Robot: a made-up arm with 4 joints. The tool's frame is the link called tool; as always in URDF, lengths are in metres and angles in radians. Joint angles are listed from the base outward. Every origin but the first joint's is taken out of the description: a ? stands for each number. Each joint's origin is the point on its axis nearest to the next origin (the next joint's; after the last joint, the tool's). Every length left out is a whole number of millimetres.
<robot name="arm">
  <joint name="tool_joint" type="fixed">
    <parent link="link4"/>
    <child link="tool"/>
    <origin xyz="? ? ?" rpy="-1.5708 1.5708 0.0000"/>
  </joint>
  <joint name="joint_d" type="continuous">
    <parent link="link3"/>
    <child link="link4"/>
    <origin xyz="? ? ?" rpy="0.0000 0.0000 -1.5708"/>
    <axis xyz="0 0 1"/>
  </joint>
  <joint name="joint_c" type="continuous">
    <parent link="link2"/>
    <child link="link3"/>
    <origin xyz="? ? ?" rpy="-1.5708 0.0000 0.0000"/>
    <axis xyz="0 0 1"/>
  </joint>
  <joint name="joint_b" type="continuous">
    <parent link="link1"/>
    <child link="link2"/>
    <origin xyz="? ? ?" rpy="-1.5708 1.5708 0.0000"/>
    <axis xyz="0 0 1"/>
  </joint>
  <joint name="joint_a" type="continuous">
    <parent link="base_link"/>
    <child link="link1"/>
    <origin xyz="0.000 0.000 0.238" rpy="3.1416 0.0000 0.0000"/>
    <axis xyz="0 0 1"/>
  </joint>
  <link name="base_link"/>
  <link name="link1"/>
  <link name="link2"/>
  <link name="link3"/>
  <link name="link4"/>
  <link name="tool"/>
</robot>
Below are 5 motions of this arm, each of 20 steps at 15 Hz.
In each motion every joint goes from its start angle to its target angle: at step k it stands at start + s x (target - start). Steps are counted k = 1, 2, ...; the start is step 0. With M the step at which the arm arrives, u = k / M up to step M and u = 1 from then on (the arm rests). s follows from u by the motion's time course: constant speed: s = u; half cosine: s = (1 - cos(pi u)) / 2; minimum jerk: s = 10 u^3 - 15 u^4 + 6 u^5.
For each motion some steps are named. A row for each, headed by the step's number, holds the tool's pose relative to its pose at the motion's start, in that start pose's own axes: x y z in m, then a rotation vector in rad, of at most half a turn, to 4 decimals.
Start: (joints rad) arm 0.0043 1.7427 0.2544 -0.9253
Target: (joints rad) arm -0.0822 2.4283 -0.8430 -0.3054
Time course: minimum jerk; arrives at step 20
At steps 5, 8, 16, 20:
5: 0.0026 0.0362 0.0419 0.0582 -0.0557 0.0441
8: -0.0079 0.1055 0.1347 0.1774 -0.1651 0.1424
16: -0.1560 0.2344 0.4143 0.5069 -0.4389 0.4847
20: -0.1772 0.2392 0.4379 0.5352 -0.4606 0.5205

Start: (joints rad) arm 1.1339 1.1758 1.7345 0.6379
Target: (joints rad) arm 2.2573 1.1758 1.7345 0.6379
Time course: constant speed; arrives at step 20
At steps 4, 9, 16, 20:
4: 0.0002 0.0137 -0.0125 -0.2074 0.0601 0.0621
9: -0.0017 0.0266 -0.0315 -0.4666 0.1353 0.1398
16: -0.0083 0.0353 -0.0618 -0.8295 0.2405 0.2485
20: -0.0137 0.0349 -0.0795 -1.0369 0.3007 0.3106

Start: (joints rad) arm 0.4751 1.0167 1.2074 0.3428
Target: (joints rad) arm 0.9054 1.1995 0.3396 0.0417
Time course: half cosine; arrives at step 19
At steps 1, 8, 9, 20:
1: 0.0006 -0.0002 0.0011 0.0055 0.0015 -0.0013
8: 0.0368 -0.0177 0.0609 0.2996 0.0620 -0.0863
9: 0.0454 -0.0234 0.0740 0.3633 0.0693 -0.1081
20: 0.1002 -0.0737 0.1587 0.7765 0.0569 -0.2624

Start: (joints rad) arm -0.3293 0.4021 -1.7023 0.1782
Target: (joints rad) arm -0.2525 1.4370 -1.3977 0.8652
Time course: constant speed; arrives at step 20
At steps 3, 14, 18, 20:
3: -0.0325 0.0729 -0.0178 -0.1538 -0.0289 0.1530
14: -0.2137 0.2602 -0.0931 -0.7009 -0.3214 0.6679
18: -0.2909 0.2955 -0.1223 -0.8795 -0.4988 0.8272
20: -0.3298 0.3071 -0.1367 -0.9618 -0.6014 0.8991

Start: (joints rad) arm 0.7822 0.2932 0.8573 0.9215
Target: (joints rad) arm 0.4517 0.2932 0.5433 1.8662
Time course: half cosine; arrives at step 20
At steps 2, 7, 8, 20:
2: -0.0014 -0.0012 0.0011 -0.0131 -0.0076 -0.0017
7: -0.0158 -0.0156 0.0118 -0.1460 -0.0827 -0.0251
8: -0.0201 -0.0204 0.0145 -0.1847 -0.1040 -0.0341
20: -0.0616 -0.0745 0.0329 -0.5299 -0.2772 -0.1600

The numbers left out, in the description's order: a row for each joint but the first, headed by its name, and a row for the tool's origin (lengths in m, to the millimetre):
tool: -0.105 0.003 0.000
joint_d: -0.060 0.120 0.000
joint_c: -0.042 -0.510 0.000
joint_b: -0.323 -0.164 0.000

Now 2 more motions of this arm.
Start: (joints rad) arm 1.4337 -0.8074 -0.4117 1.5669
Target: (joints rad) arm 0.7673 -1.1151 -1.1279 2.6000
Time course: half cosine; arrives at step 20
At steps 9, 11, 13, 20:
9: -0.0780 0.0603 -0.0922 -0.3485 -0.1263 0.1836
11: -0.1012 0.0717 -0.1358 -0.4832 -0.1735 0.2447
13: -0.1193 0.0768 -0.1807 -0.6138 -0.2184 0.2995
20: -0.1411 0.0712 -0.2684 -0.8590 -0.3007 0.3911

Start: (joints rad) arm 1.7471 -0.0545 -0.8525 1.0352
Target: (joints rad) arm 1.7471 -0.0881 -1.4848 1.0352
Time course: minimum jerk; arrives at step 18
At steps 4, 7, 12, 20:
4: 0.0000 -0.0037 0.0091 0.0483 0.0025 0.0004
7: 0.0003 -0.0171 0.0345 0.1887 0.0100 0.0009
12: 0.0024 -0.0604 0.0818 0.4996 0.0268 -0.0018
20: 0.0038 -0.0837 0.0972 0.6322 0.0339 -0.0045

